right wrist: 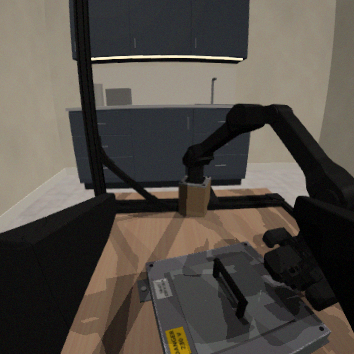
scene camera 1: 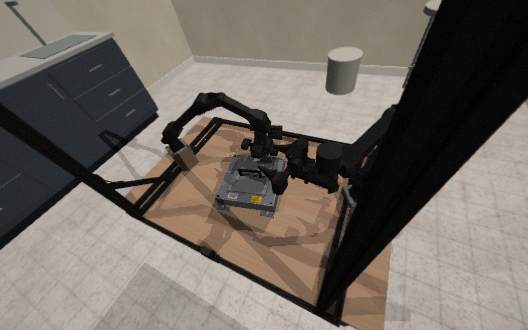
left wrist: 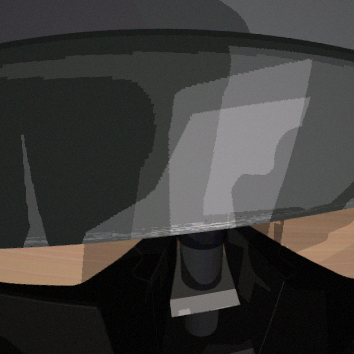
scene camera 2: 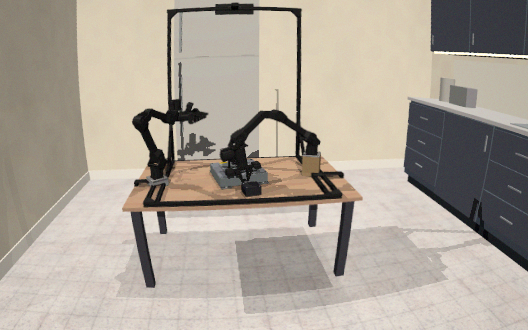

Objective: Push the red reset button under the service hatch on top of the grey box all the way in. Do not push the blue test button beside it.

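The grey box [scene camera 1: 243,200] [scene camera 2: 219,181] [right wrist: 159,277] lies in the middle of the table. Its hatch [scene camera 1: 246,187] [right wrist: 204,312] [left wrist: 246,140] carries a black handle [scene camera 1: 249,172] [right wrist: 228,284]. My left gripper [scene camera 1: 263,158] [scene camera 2: 239,173] [left wrist: 199,223] [right wrist: 283,286] is down at the box's far edge, shut on the rim of the hatch. My right gripper [scene camera 1: 270,178] [scene camera 2: 204,115] is open and empty. It hangs high above the table beside the box. The red and blue buttons are hidden from every view.
A small black block [scene camera 2: 251,188] with a round post [left wrist: 201,261] stands against the box's far side. A tan arm base [scene camera 1: 185,158] [scene camera 2: 310,165] [right wrist: 194,198] and black frame rails [scene camera 1: 207,131] [scene camera 2: 243,200] border the table.
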